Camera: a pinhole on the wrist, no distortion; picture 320 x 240 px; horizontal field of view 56.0 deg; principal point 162.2 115.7 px. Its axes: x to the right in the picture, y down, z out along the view. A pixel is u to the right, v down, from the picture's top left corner.
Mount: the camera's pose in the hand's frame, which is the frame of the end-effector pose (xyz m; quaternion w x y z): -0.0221 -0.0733 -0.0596 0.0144 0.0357 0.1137 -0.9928
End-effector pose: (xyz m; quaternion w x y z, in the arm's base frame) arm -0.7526 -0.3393 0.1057 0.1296 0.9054 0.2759 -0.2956
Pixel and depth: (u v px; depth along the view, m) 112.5 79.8 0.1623
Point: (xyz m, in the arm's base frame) -0.8580 -0.3100 0.0208
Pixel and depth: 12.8 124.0 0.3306
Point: -0.8868 -0.2716 -0.1930
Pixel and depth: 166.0 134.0 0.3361
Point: -1.0043 -0.3260 -0.0846
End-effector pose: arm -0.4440 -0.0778 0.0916 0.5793 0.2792 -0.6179 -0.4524
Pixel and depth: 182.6 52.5 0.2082
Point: -0.5957 -0.0311 0.0107
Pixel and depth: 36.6 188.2 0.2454
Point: -0.6561 -0.1742 -0.0268
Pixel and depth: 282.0 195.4 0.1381
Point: -0.5150 -0.0508 -0.0675
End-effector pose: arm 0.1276 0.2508 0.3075 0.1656 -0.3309 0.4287 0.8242
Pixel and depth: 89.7 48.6 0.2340
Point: 0.0830 0.4435 0.3278
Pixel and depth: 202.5 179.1 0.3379
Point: 0.2131 0.5824 0.3392
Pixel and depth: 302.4 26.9 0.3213
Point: 0.1960 0.5003 0.5173
